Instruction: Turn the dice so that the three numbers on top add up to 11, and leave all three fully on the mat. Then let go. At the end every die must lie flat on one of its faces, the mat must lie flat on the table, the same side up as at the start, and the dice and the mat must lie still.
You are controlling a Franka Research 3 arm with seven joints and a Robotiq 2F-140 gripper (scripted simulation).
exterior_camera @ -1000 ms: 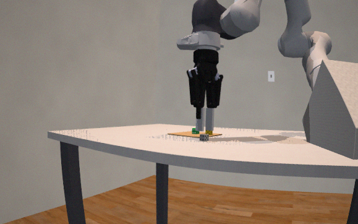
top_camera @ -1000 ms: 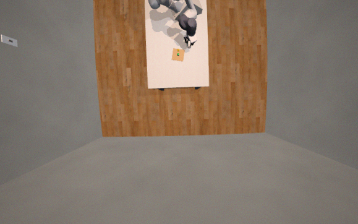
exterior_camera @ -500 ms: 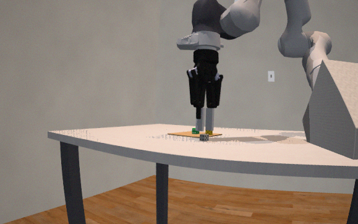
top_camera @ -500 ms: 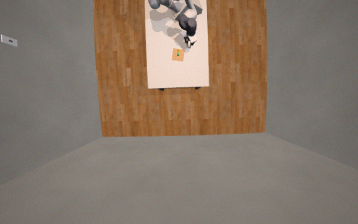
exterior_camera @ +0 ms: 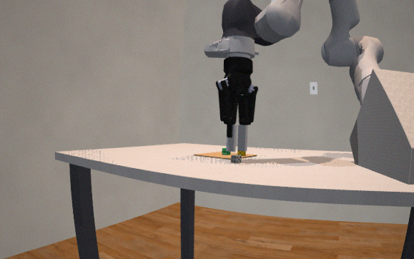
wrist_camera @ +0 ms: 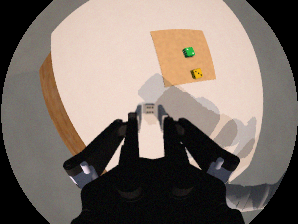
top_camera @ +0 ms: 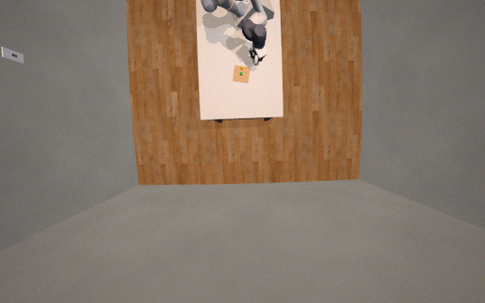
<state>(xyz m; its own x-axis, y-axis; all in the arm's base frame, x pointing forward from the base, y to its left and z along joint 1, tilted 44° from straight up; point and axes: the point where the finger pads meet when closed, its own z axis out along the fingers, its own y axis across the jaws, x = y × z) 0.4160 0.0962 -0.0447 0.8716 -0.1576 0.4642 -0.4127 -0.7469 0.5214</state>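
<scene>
Right now the white die is 5 cm below my hand. Also, from my hand: yellow die (3 cm ahead, 13 cm to the right, 5 cm below); then green die (8 cm ahead, 13 cm to the right, 5 cm below); then tan mat (8 cm ahead, 13 cm to the right, 6 cm below).
</scene>
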